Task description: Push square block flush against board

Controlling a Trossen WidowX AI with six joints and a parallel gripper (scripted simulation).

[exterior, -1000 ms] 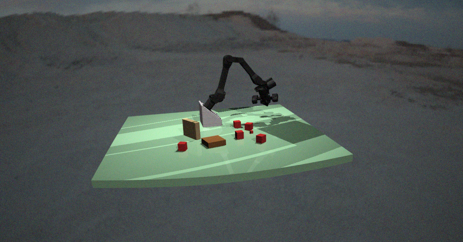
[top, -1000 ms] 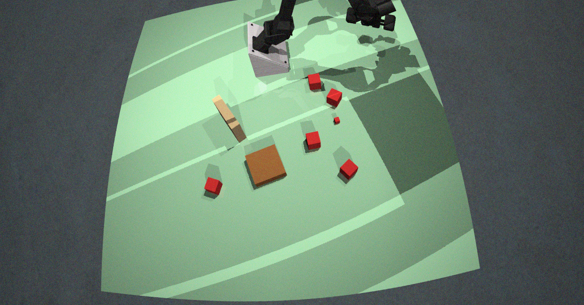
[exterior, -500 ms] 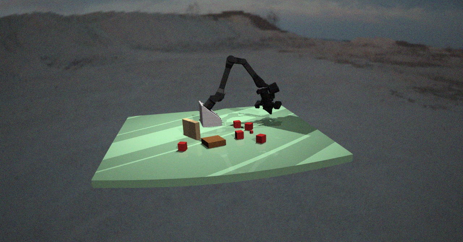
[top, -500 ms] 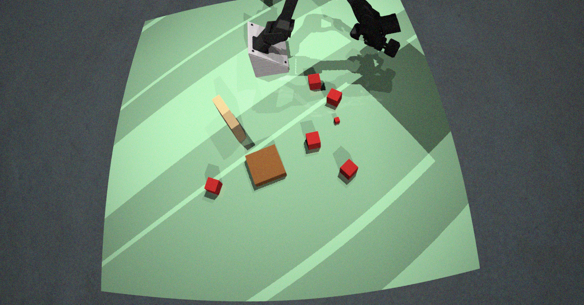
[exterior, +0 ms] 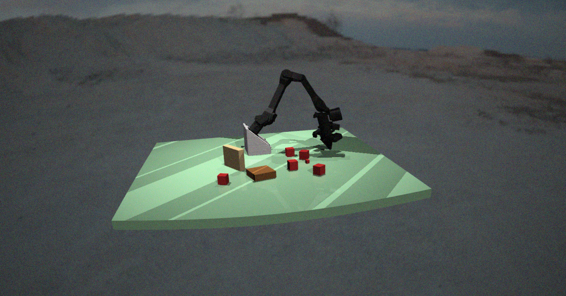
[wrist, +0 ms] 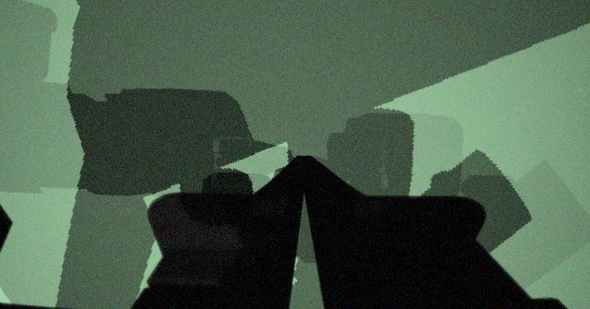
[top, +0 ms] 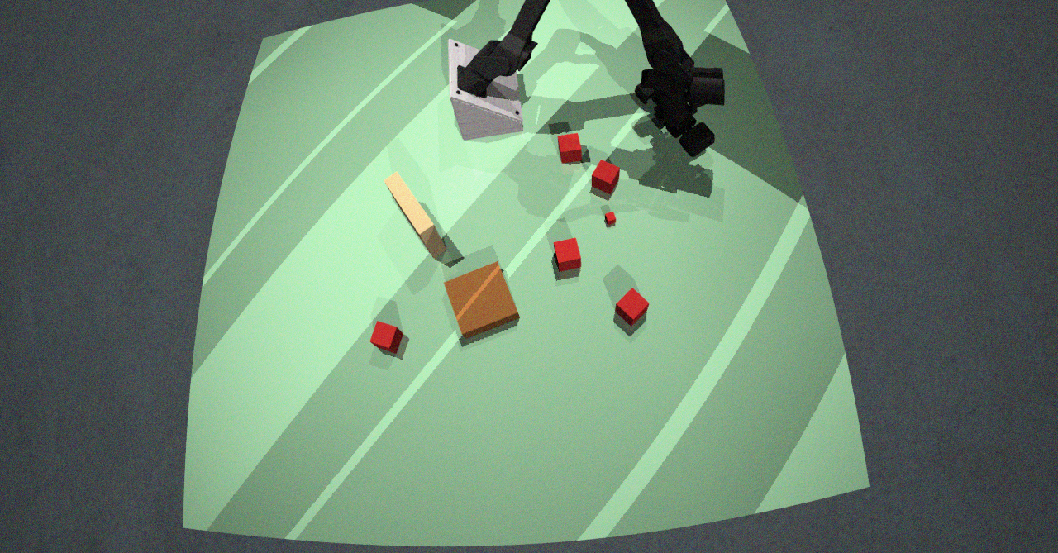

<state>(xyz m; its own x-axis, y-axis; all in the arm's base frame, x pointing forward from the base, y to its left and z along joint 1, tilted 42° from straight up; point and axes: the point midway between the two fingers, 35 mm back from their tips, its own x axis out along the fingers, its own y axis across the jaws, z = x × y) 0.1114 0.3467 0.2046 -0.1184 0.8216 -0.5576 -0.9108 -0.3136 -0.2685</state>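
The tiny red cube lies 180 mm ahead of my gripper tip and 180 mm to the right of it. From my gripper tip the other things lie so: square block: 310 mm ahead, 420 mm to the right, 10 mm above; then tan board: 140 mm ahead, 530 mm to the right, 50 mm above.
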